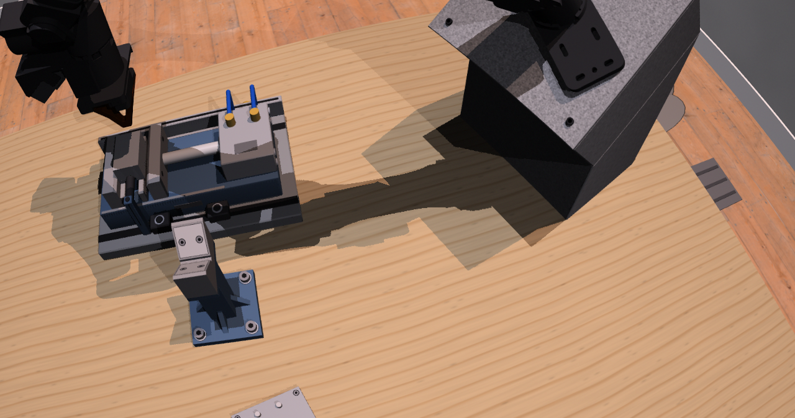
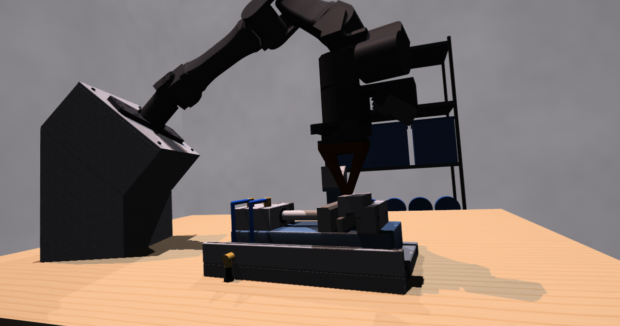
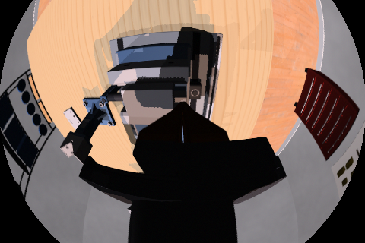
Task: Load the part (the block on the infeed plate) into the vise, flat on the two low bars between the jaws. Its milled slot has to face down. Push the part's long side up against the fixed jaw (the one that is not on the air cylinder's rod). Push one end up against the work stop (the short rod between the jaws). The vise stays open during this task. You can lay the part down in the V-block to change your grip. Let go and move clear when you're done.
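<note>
The grey part is 10 mm behind my hand, 40 mm to the left of it and 30 mm below it. Round my hand: moving jaw 40 mm behind, 40 mm to the left, 40 mm below; then work stop rod 10 mm behind, 90 mm to the left, 30 mm below; then fixed jaw 20 mm ahead, 50 mm to the left, 40 mm below.
</note>
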